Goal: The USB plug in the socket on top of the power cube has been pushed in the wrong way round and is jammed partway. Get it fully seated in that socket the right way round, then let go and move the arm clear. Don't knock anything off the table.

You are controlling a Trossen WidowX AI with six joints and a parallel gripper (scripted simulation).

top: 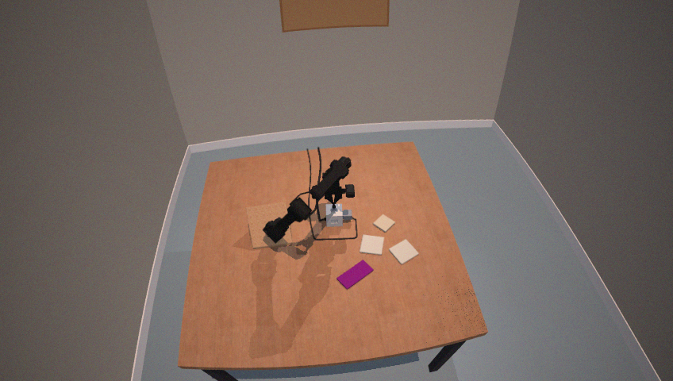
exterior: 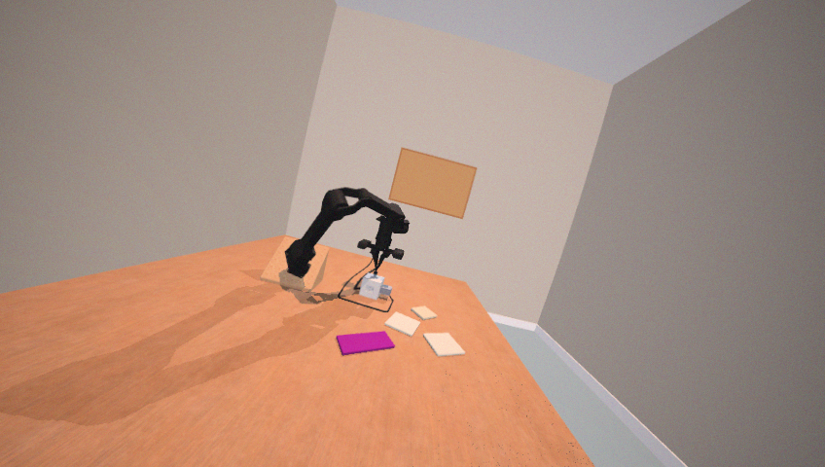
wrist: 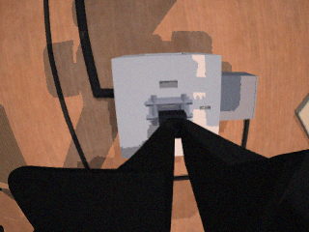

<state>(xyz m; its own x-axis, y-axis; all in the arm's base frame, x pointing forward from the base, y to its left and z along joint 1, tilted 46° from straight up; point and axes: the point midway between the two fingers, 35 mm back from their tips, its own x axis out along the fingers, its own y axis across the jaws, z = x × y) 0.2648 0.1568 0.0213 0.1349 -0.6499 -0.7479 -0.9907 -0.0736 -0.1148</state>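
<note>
My gripper tip is 2 cm above the USB plug. Also, from my gripper tip: magenta card 32 cm to the right, 11 cm below, 7 cm ahead; then USB socket 5 cm below.
</note>
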